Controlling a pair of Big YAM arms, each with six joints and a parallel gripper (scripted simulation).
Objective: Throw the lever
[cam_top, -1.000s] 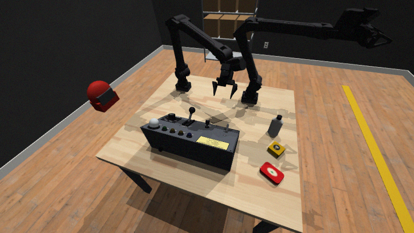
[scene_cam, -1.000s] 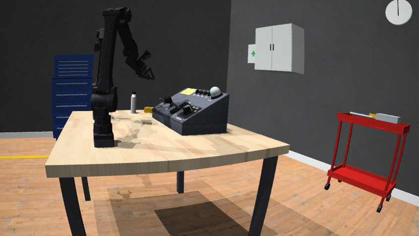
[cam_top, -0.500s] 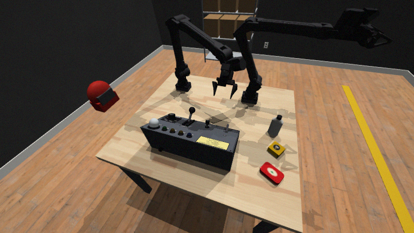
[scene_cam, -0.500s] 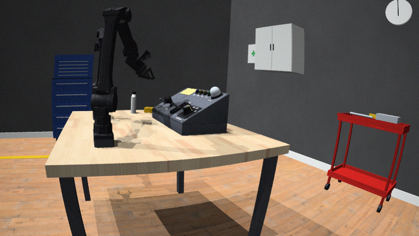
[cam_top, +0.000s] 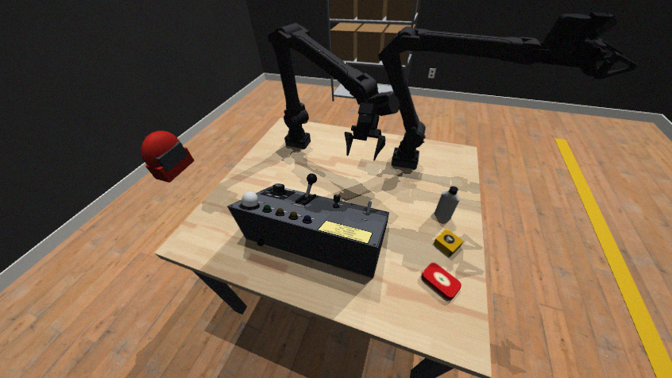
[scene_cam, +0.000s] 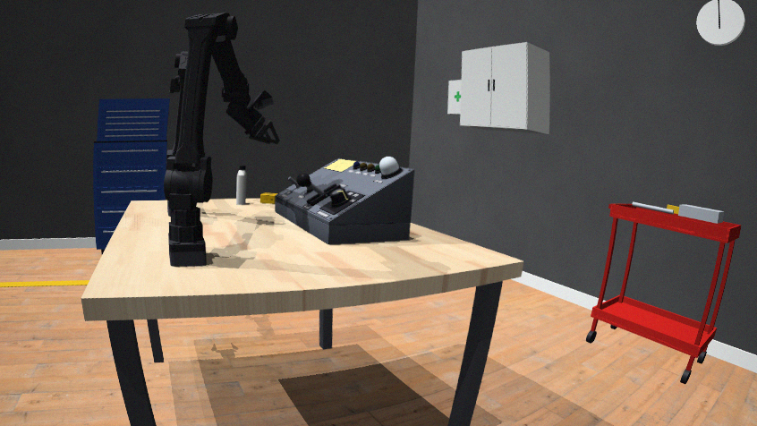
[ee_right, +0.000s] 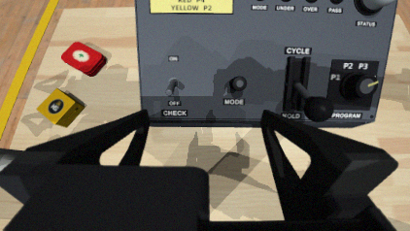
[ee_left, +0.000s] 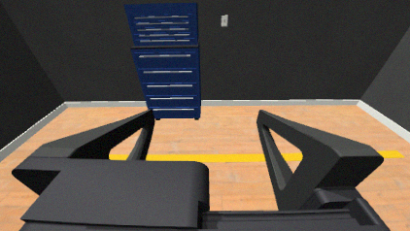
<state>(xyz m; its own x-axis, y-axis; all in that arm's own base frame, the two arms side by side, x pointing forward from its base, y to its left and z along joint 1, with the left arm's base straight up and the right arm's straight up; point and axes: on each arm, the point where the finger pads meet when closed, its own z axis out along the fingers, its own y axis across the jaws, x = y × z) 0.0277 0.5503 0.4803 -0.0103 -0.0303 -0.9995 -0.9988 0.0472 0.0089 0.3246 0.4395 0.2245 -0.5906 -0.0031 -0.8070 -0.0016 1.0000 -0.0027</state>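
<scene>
Now: the black ball-topped lever 100 mm ahead of my right hand, 180 mm to the right of it and 140 mm below it. Also, from my right hand: program dial (120 mm ahead, 300 mm to the right, 150 mm below); then mode knob (120 mm ahead, 60 mm to the right, 150 mm below); then check toggle (110 mm ahead, 60 mm to the left, 140 mm below).
</scene>
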